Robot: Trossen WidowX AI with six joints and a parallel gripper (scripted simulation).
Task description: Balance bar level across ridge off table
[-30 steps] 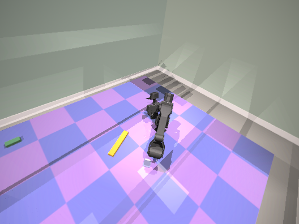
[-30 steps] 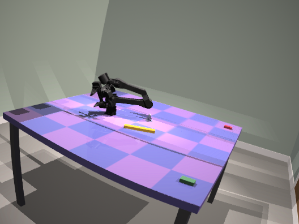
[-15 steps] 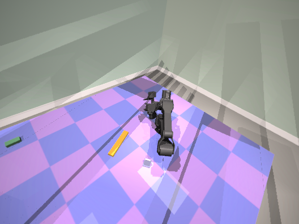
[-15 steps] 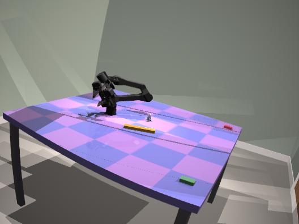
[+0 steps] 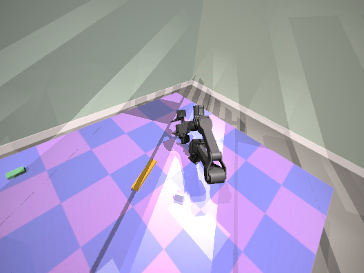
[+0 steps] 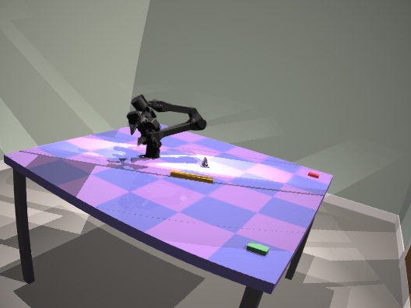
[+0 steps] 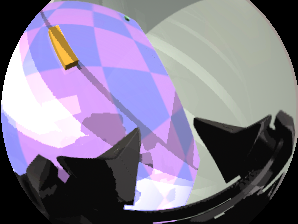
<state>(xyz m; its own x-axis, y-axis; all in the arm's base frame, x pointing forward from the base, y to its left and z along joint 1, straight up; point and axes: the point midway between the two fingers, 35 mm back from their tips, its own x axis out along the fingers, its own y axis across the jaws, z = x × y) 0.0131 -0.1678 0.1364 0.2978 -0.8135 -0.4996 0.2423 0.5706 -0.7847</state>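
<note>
Now: the orange bar 260 mm ahead of my gripper tip, 90 mm to the left of it and 110 mm below it. Round my gripper tip: red block (720 mm ahead, 700 mm to the left, 110 mm below); green block (720 mm ahead, 300 mm to the right, 110 mm below).
</note>
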